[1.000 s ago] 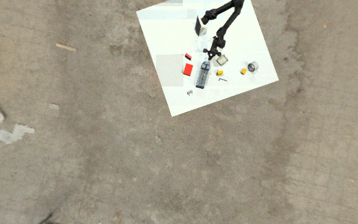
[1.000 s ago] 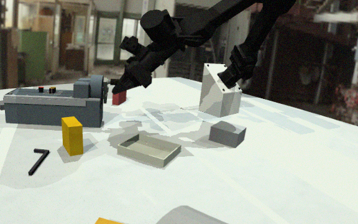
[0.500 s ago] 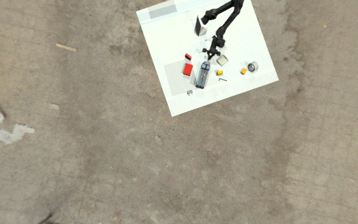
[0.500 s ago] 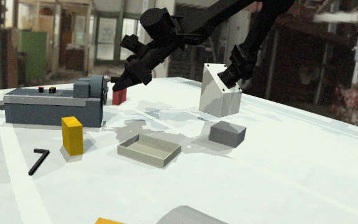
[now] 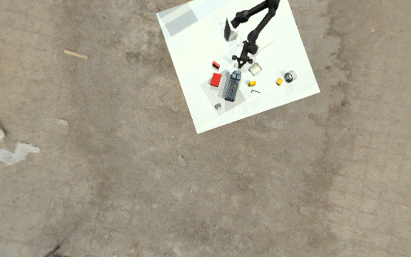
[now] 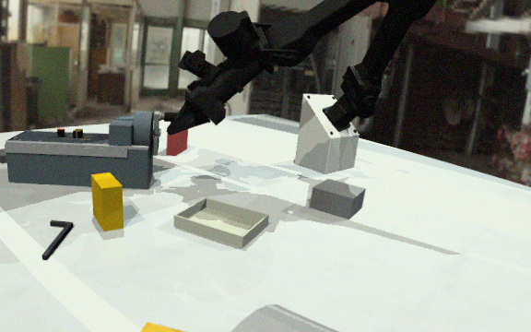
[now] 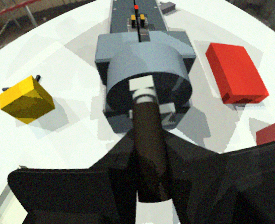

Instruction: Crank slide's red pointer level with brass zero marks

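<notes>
Right now my gripper tip is 1 cm past the dark crank handle, 1 cm to the right of it and 3 cm below it. Round my gripper tip: red pointer (14 cm ahead, 14 cm to the right, 1 cm below); then shallow grey tray (5 cm ahead, 18 cm to the left, 9 cm below); then yellow block (17 cm ahead, 8 cm to the left, 6 cm below).
</notes>
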